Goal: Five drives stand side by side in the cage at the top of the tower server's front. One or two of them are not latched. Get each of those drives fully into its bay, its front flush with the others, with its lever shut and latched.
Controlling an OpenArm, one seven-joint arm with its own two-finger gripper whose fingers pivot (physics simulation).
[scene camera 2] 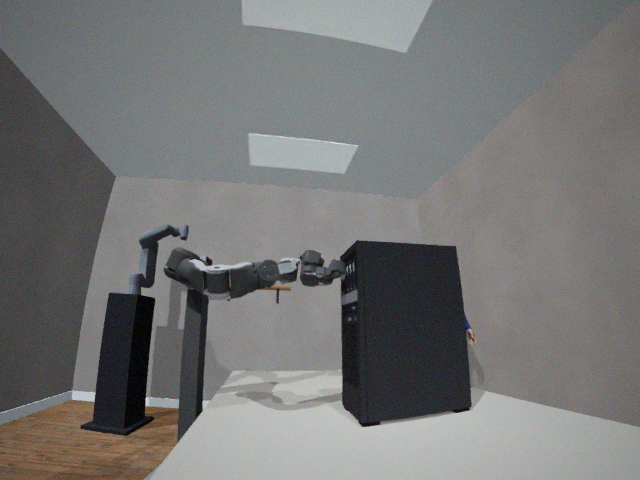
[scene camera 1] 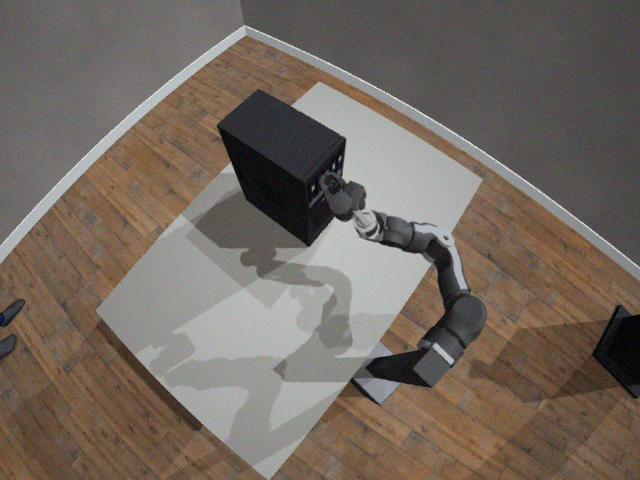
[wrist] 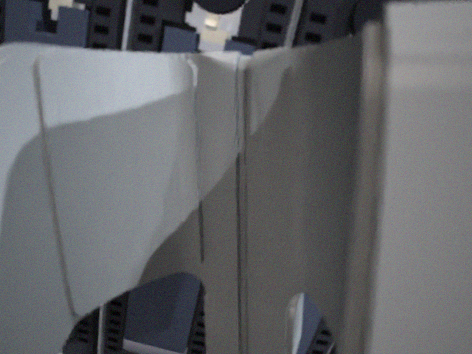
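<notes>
The black tower server [scene camera 1: 281, 136] [scene camera 2: 413, 330] stands upright on the table, its drive cage at the top front. My gripper [scene camera 1: 327, 178] [scene camera 2: 342, 269] [wrist: 265, 212] is shut with nothing between its fingers; its tips are at the cage front. In the wrist view, the fingers cover most of one drive [wrist: 161, 312]. The blue top of its lever [wrist: 180, 40] shows just beyond the fingertips, close below the pale catch [wrist: 211, 21]. The lever looks near shut; whether it is latched cannot be told. The neighbouring drive's lever [wrist: 74, 27] stands at the left, up at its catch.
The white table [scene camera 1: 408, 170] [scene camera 2: 289, 444] bears the server. A second arm on a black pedestal [scene camera 2: 124, 361] stands beyond the table at the left in scene camera 2. Thin dividers [wrist: 128, 22] separate the bays. A person's hand [scene camera 2: 470, 336] shows behind the server.
</notes>
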